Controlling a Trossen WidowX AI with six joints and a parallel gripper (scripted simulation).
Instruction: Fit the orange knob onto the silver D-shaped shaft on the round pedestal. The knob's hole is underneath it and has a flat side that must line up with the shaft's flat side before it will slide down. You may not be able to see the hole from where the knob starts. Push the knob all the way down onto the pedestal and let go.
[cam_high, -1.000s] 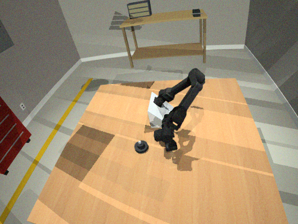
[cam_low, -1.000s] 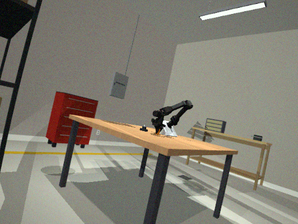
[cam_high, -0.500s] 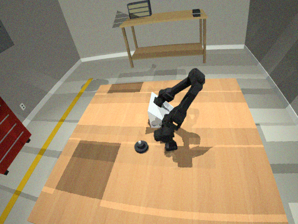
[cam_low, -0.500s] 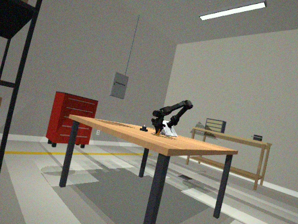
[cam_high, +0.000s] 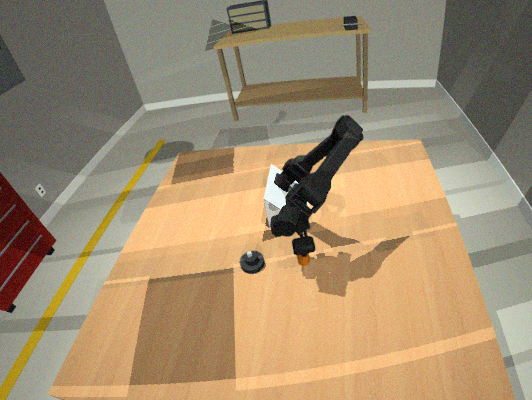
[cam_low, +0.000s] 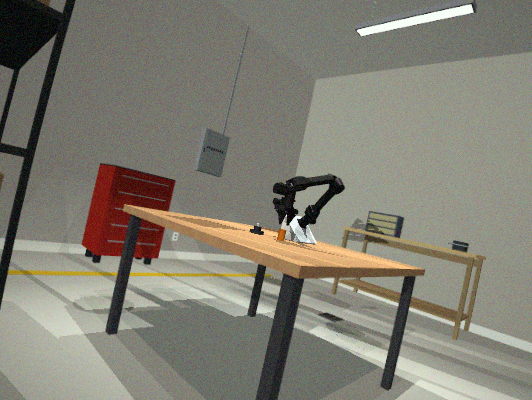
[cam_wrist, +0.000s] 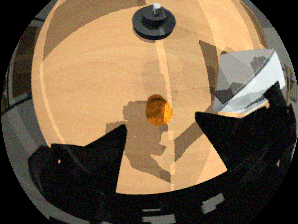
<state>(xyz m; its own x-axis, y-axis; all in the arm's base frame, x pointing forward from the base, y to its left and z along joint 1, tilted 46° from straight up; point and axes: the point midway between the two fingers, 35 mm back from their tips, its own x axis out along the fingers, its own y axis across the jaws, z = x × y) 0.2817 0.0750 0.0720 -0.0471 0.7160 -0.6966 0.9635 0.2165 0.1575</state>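
Now: the orange knob 4 cm below my gripper tip. The rest, counted from my gripper tip: dark round pedestal (17 cm to the right, 6 cm below, 2 cm ahead).
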